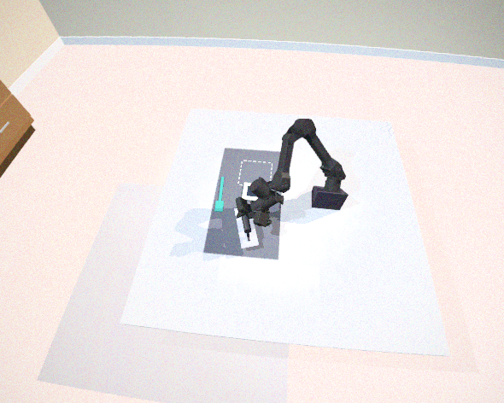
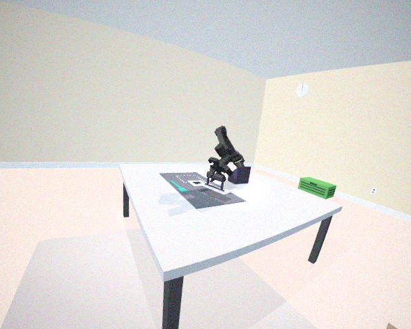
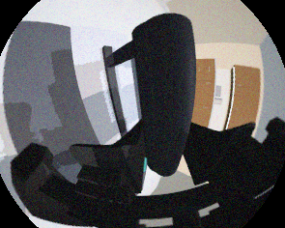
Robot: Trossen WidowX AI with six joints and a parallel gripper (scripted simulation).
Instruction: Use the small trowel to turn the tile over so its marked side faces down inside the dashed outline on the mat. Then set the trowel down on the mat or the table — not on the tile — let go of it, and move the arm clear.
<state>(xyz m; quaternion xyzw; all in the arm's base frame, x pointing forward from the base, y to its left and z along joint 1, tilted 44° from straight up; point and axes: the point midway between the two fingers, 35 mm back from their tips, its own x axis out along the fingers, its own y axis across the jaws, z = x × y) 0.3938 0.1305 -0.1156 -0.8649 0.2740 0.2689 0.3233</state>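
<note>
The grey mat lies 2 cm behind my gripper tip, 18 cm to the right of it and 12 cm below it. The rest, counted from my gripper tip: tile: 4 cm behind, 21 cm to the right, 9 cm below; dark-handled trowel: 2 cm behind, 1 cm to the right, 1 cm below; teal tool: 12 cm ahead, 16 cm to the right, 10 cm below.
</note>
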